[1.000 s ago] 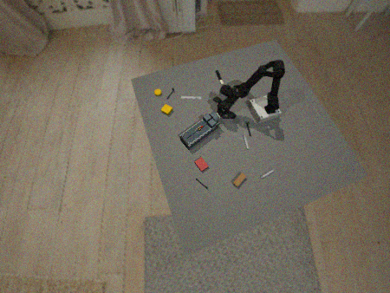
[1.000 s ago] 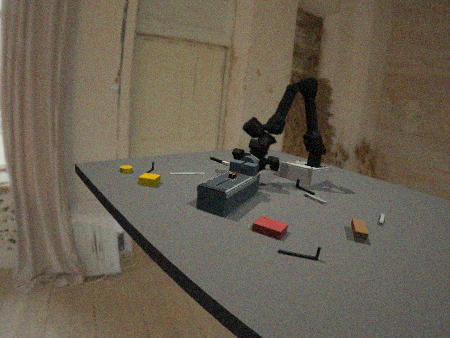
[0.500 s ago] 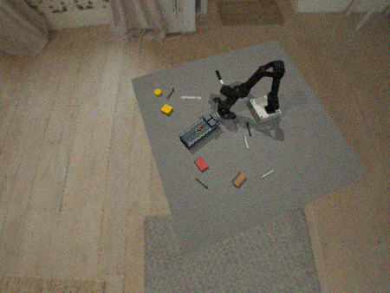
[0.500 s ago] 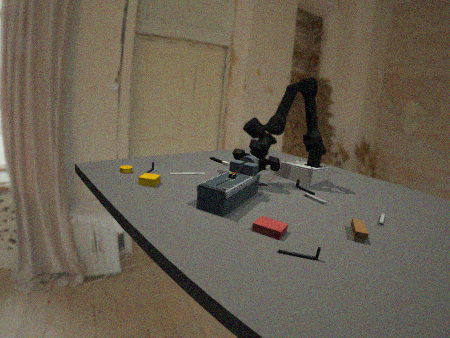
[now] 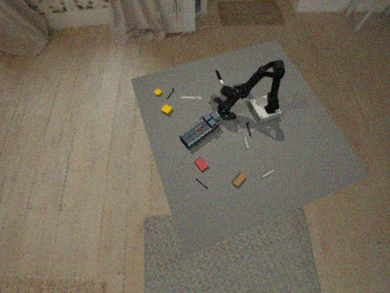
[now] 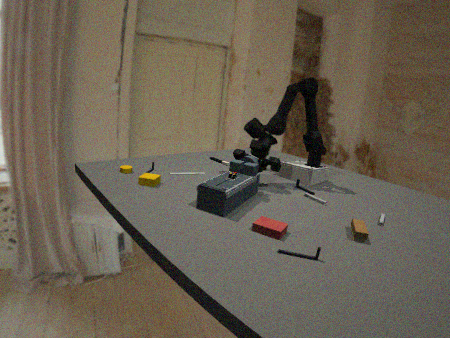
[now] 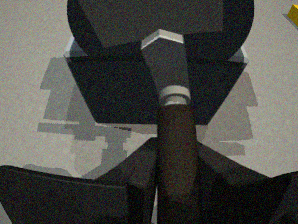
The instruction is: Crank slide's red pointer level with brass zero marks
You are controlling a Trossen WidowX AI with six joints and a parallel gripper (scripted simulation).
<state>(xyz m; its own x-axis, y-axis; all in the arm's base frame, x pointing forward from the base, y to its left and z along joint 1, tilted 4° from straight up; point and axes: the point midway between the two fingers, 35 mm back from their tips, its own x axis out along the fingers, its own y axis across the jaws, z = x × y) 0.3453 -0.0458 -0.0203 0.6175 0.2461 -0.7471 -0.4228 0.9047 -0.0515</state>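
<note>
The dark handle lies 2 cm behind my gripper tip, 2 cm above it and 1 cm to the right of it. Also, from my gripper tip: red pointer (13 cm ahead, 7 cm to the left, 5 cm above); yellow block (33 cm ahead, 15 cm to the right, 2 cm below); red block (29 cm to the left, 18 cm ahead, 3 cm below).
</note>
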